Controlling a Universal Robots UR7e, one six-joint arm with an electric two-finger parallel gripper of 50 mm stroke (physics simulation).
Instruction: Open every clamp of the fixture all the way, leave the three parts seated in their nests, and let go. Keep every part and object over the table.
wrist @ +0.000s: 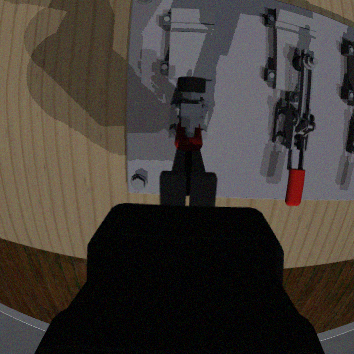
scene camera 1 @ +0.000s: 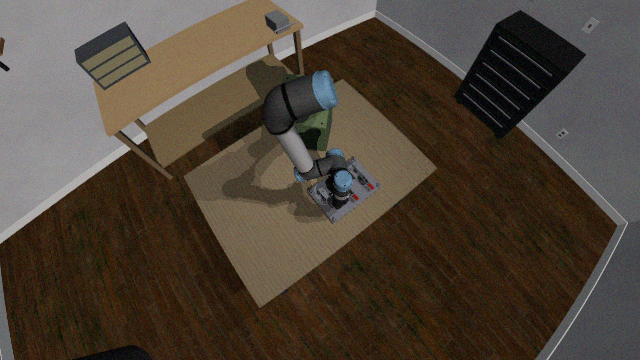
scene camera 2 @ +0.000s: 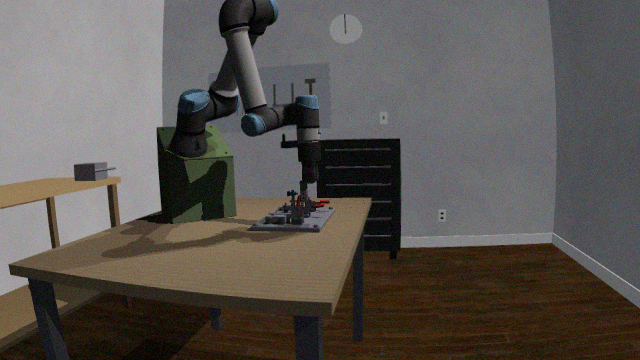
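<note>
The grey fixture plate [scene camera 1: 345, 212] [scene camera 2: 316, 222] [wrist: 240, 165] carries three toggle clamps. In the wrist view, the left clamp's red handle [wrist: 189, 142] [scene camera 2: 299, 201] stands steeply up, with its black-tipped arm [wrist: 192, 84] raised. The middle clamp's red handle [wrist: 295, 187] lies low toward the front, its arm reaching over a pale part [wrist: 291, 37]. The third clamp is cut off at the right. Another pale part [wrist: 187, 45] sits behind the left clamp. My gripper [wrist: 187, 162] is shut and empty, its tips at the front side of the left handle; contact is hard to tell.
The fixture stands on the wooden table [scene camera 1: 265, 250] [scene camera 2: 200, 270] [wrist: 50, 190]. The green robot pedestal [scene camera 1: 317, 132] [scene camera 2: 200, 190] stands behind it. A side bench [scene camera 1: 200, 50] and a black drawer cabinet [scene camera 1: 520, 70] [scene camera 2: 360, 175] stand away from the table. A bolt [wrist: 139, 179] rises at the plate's near left corner.
</note>
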